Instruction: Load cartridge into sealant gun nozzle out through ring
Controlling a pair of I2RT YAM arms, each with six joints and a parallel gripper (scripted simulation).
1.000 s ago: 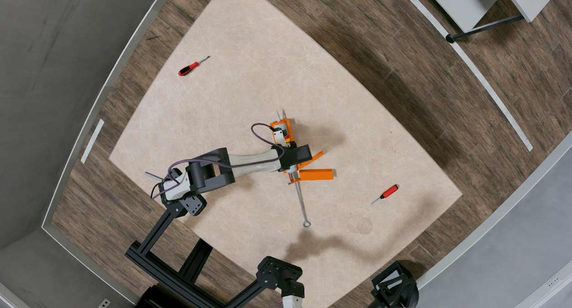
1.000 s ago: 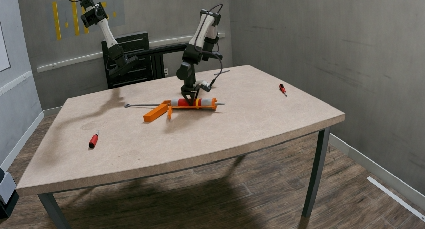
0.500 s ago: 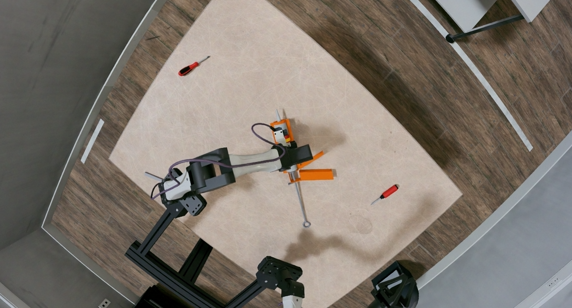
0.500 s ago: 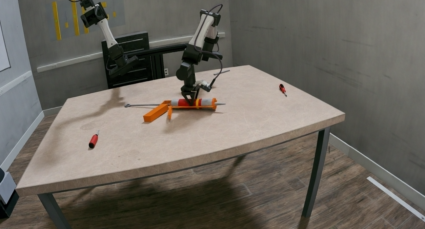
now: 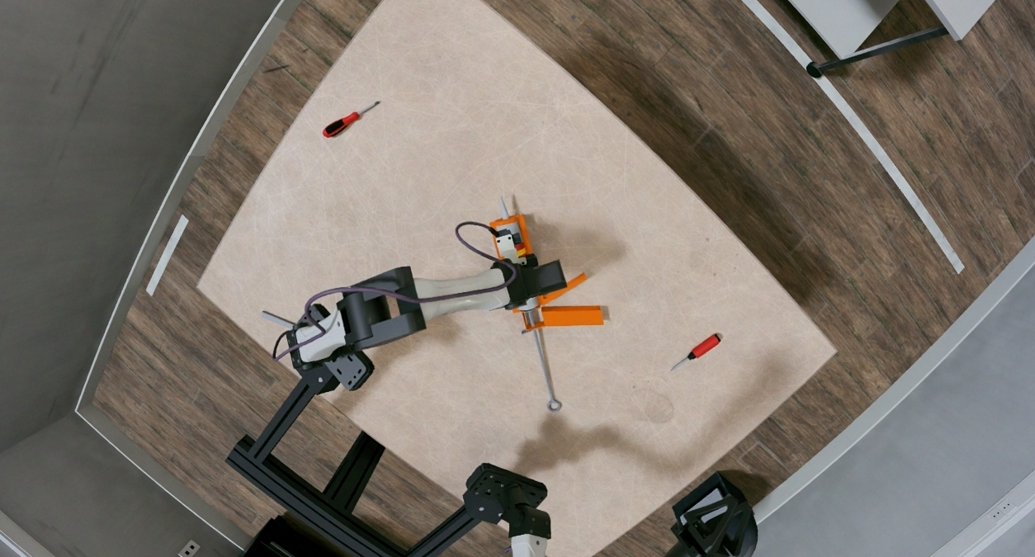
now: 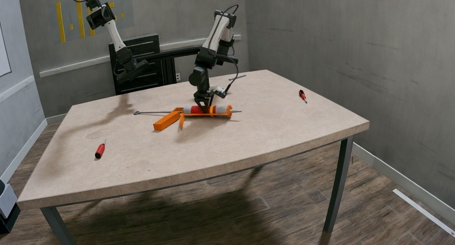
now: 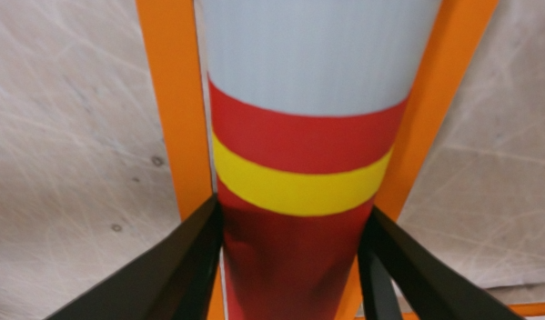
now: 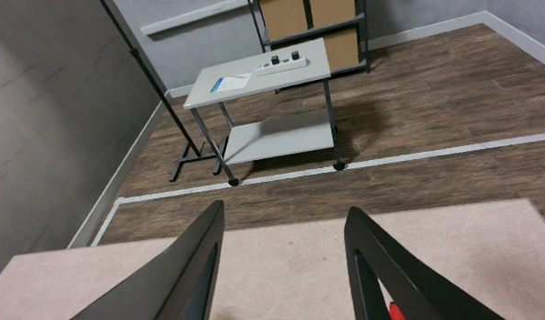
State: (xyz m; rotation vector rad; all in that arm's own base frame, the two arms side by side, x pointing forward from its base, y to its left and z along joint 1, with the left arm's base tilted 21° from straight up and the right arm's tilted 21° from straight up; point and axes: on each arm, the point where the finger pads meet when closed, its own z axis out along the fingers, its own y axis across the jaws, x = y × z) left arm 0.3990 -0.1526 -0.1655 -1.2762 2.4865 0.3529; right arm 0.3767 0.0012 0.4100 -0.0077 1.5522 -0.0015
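Note:
My left hand is 10 mm short of the cartridge, 20 mm to the right of it and 10 mm above it. The rest, counted from my left hand: plunger rod 150 mm behind, 230 mm to the right, 30 mm below; then orange sealant gun 60 mm behind, 140 mm to the right, 20 mm below; then thumb plate 100 mm behind, 140 mm to the right, 20 mm below.

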